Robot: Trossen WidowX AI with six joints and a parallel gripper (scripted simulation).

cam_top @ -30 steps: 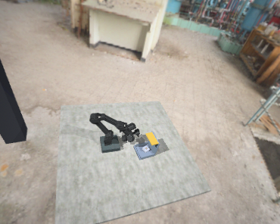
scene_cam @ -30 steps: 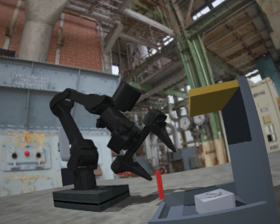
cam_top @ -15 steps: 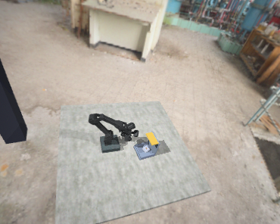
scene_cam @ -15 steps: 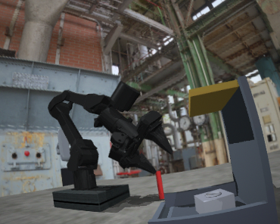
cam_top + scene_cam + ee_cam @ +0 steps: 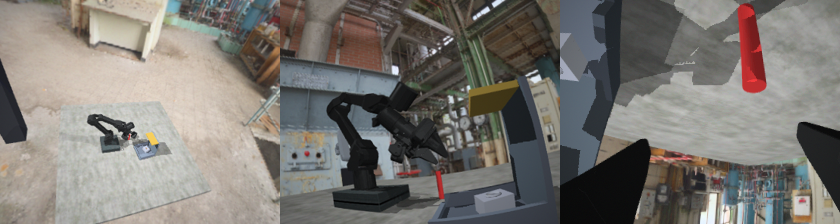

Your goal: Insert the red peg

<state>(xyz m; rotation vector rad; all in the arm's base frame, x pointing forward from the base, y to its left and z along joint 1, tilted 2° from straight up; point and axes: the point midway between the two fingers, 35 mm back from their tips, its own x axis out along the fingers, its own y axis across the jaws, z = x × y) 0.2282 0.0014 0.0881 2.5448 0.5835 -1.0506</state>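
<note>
My gripper tip is now 20 mm past the red peg, 10 mm to the right of it and 70 mm above it. Also, from my gripper tip: back wall: 170 mm ahead, 170 mm to the right; yellow roof: 130 mm ahead, 170 mm to the right, 90 mm above.
</note>
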